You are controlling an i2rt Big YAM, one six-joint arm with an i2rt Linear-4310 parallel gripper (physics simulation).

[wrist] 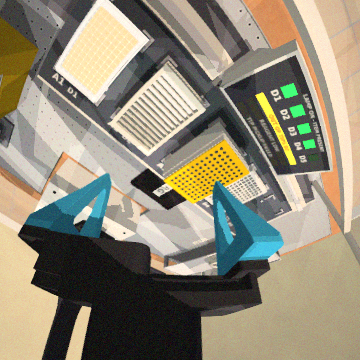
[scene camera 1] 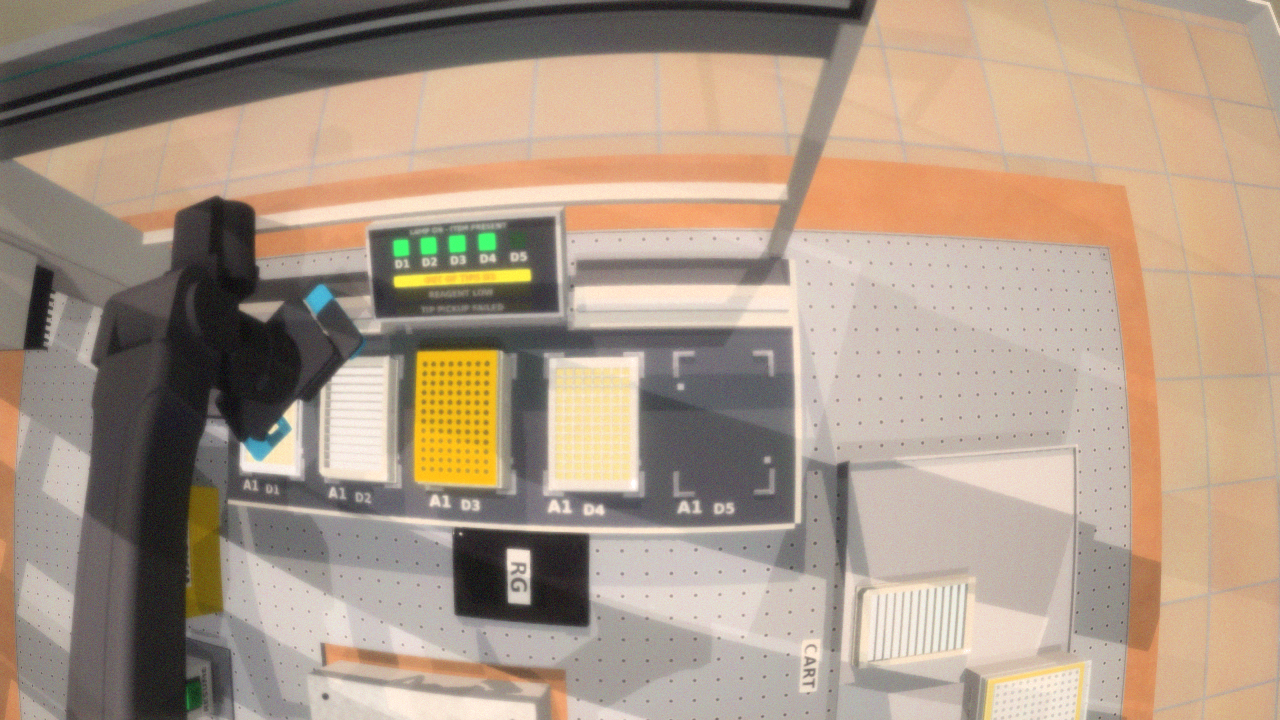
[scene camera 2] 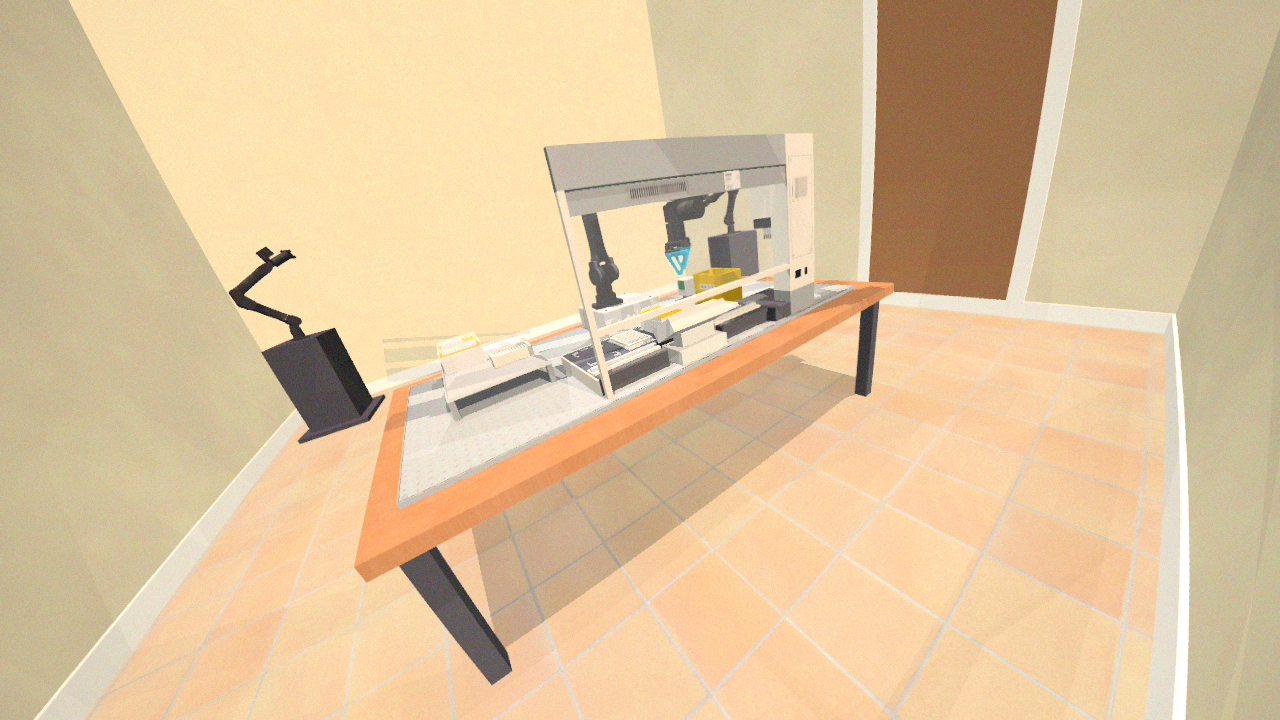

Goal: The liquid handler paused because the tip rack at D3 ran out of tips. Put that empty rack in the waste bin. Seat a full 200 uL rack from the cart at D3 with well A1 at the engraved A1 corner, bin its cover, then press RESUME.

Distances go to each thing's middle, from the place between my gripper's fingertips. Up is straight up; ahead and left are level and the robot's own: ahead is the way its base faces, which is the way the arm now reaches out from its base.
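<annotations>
The black RG block [scene camera 1: 541,577] is 15 cm behind my hand and 16 cm to the right of it, and 20 cm below it. Then I see the yellow WASTE bin [scene camera 1: 204,596], which sits 23 cm behind my hand, 29 cm to the left of it and 14 cm below it. The enclosure frame post [scene camera 1: 849,38] is 23 cm ahead of my hand, 38 cm to the right of it, and 2 cm above it, while the cart tray [scene camera 1: 1007,519] stands 19 cm behind my hand and 65 cm to the right of it, 15 cm below it.
</annotations>
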